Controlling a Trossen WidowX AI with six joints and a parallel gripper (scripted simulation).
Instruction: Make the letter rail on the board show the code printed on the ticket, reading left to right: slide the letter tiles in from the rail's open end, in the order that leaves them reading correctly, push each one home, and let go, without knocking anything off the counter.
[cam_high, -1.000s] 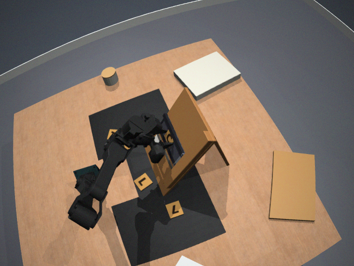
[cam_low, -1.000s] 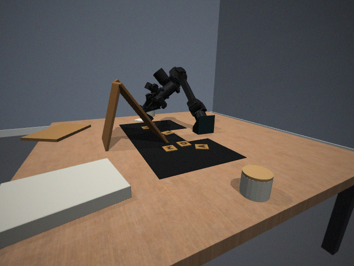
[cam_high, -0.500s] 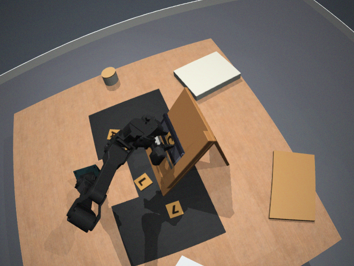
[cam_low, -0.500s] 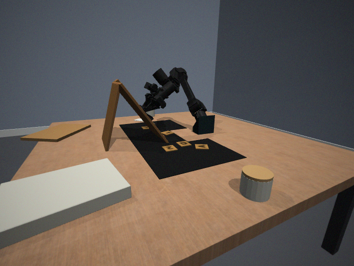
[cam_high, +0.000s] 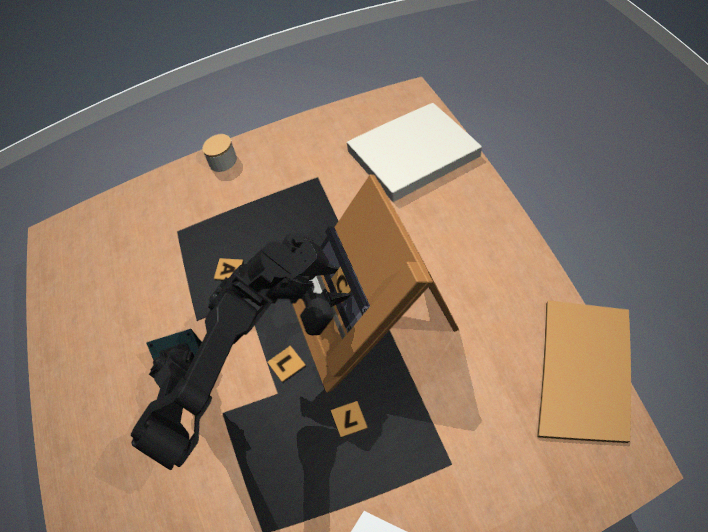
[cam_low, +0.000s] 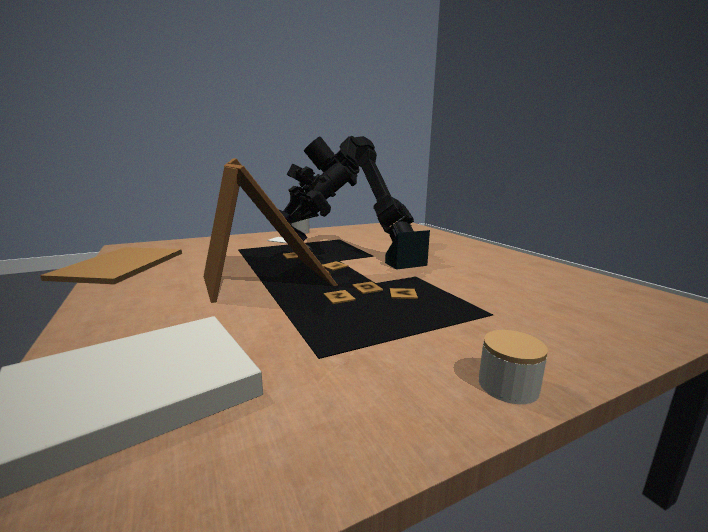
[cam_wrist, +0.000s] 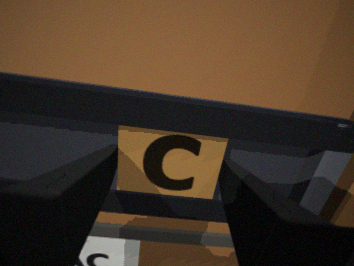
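The white ticket is 60 mm behind my gripper tip, 50 mm to the left of it and 80 mm below it. From my gripper tip the other things lie so: flat tan panel: 420 mm ahead, 300 mm to the right, 150 mm below; black mat: 160 mm behind, 10 mm to the left, 150 mm below; tile: 80 mm behind, 180 mm to the left, 150 mm below.
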